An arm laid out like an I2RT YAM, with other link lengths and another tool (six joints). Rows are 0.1 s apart.
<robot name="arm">
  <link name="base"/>
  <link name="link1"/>
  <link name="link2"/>
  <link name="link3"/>
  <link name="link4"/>
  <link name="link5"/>
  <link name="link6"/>
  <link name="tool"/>
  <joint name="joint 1" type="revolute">
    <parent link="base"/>
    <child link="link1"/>
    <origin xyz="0 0 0.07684"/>
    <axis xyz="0 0 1"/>
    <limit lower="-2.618" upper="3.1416"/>
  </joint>
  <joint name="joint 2" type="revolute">
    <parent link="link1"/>
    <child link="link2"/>
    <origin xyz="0.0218 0.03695 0.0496" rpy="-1.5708 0 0"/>
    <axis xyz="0 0 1"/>
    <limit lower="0" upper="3.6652"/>
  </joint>
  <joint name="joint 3" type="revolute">
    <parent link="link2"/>
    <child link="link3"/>
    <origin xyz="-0.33 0 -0.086" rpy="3.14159 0 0"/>
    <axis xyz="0 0 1"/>
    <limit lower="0" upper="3.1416"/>
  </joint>
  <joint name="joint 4" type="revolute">
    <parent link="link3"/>
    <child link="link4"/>
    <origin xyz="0.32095 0.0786 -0.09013" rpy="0 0 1.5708"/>
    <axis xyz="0 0 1"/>
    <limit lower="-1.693" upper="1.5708"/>
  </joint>
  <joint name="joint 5" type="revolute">
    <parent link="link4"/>
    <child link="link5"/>
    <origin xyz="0.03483 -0.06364 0.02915" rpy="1.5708 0 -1.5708"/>
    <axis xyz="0 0 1"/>
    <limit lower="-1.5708" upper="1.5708"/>
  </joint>
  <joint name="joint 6" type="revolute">
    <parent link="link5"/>
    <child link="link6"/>
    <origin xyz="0.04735 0 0.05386" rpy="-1.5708 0 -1.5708"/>
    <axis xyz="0 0 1"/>
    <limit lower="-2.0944" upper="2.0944"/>
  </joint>
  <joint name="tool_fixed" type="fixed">
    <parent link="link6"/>
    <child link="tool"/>
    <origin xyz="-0.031 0.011 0.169" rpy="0 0.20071 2.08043"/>
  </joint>
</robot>
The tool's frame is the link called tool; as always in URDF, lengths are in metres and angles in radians.
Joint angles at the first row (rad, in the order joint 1, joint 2, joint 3, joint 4, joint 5, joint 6):
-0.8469 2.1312 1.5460 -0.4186 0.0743 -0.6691
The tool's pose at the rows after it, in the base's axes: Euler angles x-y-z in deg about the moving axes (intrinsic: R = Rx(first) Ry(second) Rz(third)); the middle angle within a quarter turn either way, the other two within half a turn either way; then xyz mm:
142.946 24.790 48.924 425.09 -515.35 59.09
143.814 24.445 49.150 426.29 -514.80 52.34
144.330 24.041 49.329 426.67 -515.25 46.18
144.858 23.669 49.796 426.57 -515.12 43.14
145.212 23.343 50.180 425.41 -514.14 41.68
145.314 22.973 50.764 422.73 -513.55 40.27
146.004 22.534 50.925 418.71 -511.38 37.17
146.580 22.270 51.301 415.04 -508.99 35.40
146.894 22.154 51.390 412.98 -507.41 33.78
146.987 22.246 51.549 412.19 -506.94 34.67
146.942 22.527 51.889 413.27 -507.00 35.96
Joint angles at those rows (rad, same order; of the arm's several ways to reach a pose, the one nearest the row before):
-0.8468 2.1488 1.5599 -0.4214 0.0789 -0.6561
-0.8456 2.1651 1.5721 -0.4326 0.0752 -0.6448
-0.8452 2.1795 1.5809 -0.4379 0.0754 -0.6370
-0.8452 2.1886 1.5913 -0.4502 0.0739 -0.6246
-0.8452 2.1905 1.5938 -0.4588 0.0736 -0.6149
-0.8468 2.1890 1.5892 -0.4609 0.0751 -0.6044
-0.8498 2.1875 1.5833 -0.4699 0.0723 -0.5990
-0.8529 2.1830 1.5755 -0.4770 0.0675 -0.5912
-0.8544 2.1803 1.5686 -0.4780 0.0649 -0.5890
-0.8560 2.1768 1.5664 -0.4796 0.0614 -0.5875
-0.8562 2.1756 1.5677 -0.4789 0.0566 -0.5830

